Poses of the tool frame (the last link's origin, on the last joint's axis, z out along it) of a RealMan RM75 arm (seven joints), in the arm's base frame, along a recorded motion.
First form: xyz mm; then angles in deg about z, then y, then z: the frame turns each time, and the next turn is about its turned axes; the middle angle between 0 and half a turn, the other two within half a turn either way.
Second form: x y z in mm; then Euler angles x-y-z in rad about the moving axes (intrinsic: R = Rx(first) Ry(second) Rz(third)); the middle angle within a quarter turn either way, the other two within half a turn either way. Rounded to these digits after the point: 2 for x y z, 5 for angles.
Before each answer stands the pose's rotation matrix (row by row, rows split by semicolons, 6 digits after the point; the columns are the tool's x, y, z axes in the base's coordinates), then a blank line. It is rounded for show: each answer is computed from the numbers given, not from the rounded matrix.
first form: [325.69 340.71 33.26 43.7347 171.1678 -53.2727]
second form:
0.127121 -0.985663 0.110941; -0.987628 -0.115427 0.106146; -0.091819 -0.123062 -0.988142

[325.69 340.71 33.26 -3.03458 0.11117 1.44253]
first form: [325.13 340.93 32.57 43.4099 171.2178 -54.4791]
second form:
0.142203 -0.983604 0.110914; -0.985855 -0.130697 0.104923; -0.088706 -0.124266 -0.988276

[325.13 340.93 32.57 -3.03582 0.11114 1.42722]
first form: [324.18 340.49 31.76 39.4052 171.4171 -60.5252]
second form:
0.176709 -0.977485 0.115314; -0.981520 -0.166263 0.094738; -0.073432 -0.129924 -0.988801

[324.18 340.49 31.76 -3.04607 0.11557 1.39195]
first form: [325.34 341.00 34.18 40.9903 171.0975 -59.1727]
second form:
0.181109 -0.976501 0.116811; -0.980260 -0.169664 0.101508; -0.079304 -0.132889 -0.987953

[325.34 341.00 34.18 -3.03921 0.11708 1.38741]
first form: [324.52 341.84 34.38 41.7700 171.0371 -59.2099]
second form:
0.195126 -0.973871 0.116196; -0.977530 -0.183477 0.103782; -0.079751 -0.133835 -0.987789

[324.52 341.84 34.38 -3.03691 0.11646 1.37305]
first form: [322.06 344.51 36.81 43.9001 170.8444 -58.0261]
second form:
0.211513 -0.970627 0.114651; -0.973737 -0.199158 0.110332; -0.084257 -0.134977 -0.987260

[322.06 344.51 36.81 -3.03030 0.11490 1.35624]
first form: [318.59 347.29 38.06 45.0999 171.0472 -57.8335]
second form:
0.228397 -0.967351 0.109848; -0.970037 -0.216513 0.110232; -0.082850 -0.131734 -0.987817

[318.59 347.29 38.06 -3.03046 0.11007 1.33894]
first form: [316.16 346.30 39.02 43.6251 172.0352 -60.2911]
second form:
0.243963 -0.964583 0.100303; -0.967350 -0.234722 0.095601; -0.068672 -0.120351 -0.990353

[316.16 346.30 39.02 -3.04536 0.10047 1.32307]
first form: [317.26 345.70 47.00 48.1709 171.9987 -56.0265]
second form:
0.248891 -0.964072 0.092831; -0.965403 -0.239248 0.103720; -0.077784 -0.115434 -0.990265

[317.26 345.70 47.00 -3.03723 0.09296 1.31815]
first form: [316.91 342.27 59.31 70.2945 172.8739 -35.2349]
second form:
0.269860 -0.961991 0.041829; -0.957553 -0.263537 0.116789; -0.101326 -0.071570 -0.992276

[316.91 342.27 59.31 -3.02443 0.04184 1.29730]
